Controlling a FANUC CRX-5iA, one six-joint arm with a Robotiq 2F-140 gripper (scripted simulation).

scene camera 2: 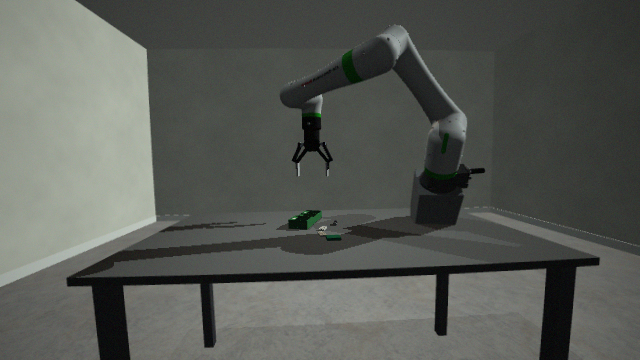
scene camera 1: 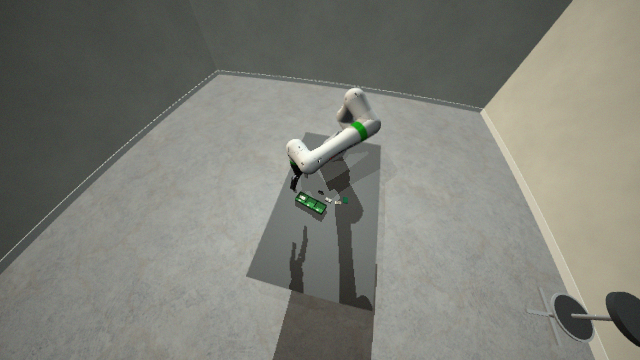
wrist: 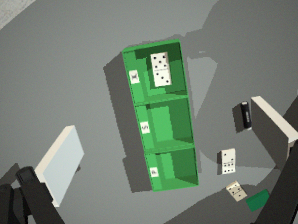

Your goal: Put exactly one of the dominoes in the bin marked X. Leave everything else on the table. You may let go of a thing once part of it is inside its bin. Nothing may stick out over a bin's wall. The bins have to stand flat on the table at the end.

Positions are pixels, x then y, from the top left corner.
Labels:
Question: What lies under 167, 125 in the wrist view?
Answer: A green three-compartment bin.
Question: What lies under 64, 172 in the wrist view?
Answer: The gripper.

